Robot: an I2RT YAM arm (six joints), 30 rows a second.
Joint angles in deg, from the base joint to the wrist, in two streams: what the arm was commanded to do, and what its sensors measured. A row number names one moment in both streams.
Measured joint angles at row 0: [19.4, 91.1, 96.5, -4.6, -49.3, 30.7]
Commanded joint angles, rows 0 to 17: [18.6, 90.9, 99.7, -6.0, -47.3, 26.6]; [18.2, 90.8, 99.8, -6.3, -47.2, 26.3]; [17.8, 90.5, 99.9, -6.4, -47.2, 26.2]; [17.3, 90.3, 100.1, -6.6, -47.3, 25.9]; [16.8, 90.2, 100.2, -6.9, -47.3, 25.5]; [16.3, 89.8, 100.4, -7.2, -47.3, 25.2]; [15.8, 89.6, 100.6, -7.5, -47.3, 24.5]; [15.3, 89.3, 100.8, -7.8, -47.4, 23.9]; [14.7, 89.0, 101.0, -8.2, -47.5, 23.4]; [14.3, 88.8, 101.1, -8.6, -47.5, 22.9]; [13.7, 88.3, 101.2, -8.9, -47.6, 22.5]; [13.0, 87.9, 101.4, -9.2, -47.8, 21.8]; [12.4, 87.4, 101.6, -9.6, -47.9, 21.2]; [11.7, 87.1, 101.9, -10.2, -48.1, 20.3]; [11.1, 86.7, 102.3, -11.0, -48.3, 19.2]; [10.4, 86.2, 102.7, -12.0, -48.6, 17.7]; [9.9, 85.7, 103.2, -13.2, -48.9, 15.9]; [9.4, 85.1, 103.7, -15.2, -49.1, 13.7]
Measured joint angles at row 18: [11.2, 88.9, 100.4, -11.2, -48.1, 20.6]
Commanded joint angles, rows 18 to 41: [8.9, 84.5, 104.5, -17.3, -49.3, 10.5]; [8.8, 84.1, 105.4, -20.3, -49.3, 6.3]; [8.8, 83.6, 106.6, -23.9, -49.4, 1.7]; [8.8, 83.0, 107.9, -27.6, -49.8, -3.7]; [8.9, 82.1, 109.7, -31.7, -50.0, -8.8]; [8.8, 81.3, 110.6, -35.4, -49.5, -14.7]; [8.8, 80.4, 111.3, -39.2, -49.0, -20.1]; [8.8, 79.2, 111.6, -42.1, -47.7, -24.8]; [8.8, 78.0, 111.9, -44.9, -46.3, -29.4]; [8.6, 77.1, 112.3, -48.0, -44.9, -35.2]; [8.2, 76.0, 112.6, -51.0, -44.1, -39.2]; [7.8, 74.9, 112.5, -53.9, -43.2, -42.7]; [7.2, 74.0, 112.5, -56.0, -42.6, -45.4]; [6.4, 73.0, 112.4, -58.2, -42.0, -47.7]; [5.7, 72.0, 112.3, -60.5, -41.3, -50.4]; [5.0, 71.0, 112.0, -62.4, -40.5, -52.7]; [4.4, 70.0, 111.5, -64.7, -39.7, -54.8]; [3.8, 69.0, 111.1, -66.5, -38.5, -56.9]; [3.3, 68.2, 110.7, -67.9, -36.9, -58.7]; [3.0, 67.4, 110.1, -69.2, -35.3, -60.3]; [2.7, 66.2, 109.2, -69.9, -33.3, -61.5]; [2.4, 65.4, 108.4, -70.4, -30.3, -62.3]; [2.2, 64.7, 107.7, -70.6, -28.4, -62.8]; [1.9, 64.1, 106.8, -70.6, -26.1, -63.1]
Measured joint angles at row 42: [3.1, 66.2, 109.5, -64.8, -36.0, -55.5]
